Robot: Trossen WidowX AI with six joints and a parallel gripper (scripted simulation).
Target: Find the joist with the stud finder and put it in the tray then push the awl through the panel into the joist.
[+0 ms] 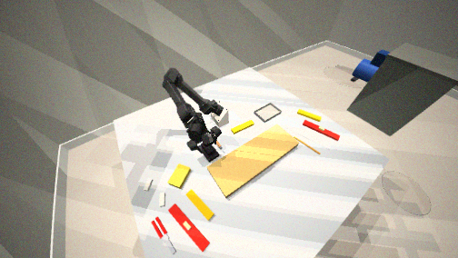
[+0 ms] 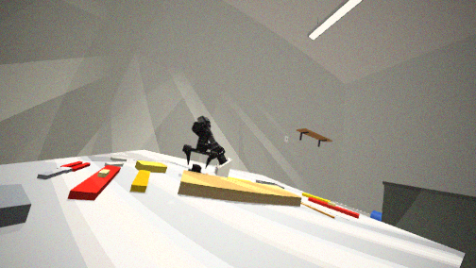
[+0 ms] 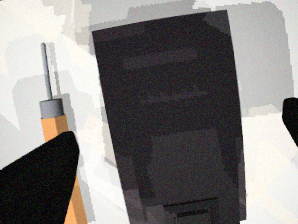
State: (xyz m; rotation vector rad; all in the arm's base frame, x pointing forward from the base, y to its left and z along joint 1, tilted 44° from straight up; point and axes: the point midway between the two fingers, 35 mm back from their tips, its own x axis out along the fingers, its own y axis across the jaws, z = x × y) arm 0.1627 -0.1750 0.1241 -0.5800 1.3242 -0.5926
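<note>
My gripper tip is now 30 mm past the stud finder. From my gripper tip the other things lie so: awl: 70 mm to the left, 40 mm below, 10 mm ahead; then orange pencil: 470 mm to the left, 350 mm ahead, 40 mm below; then grey-framed tray: 510 mm to the left, 30 mm below, 10 mm ahead.
</note>
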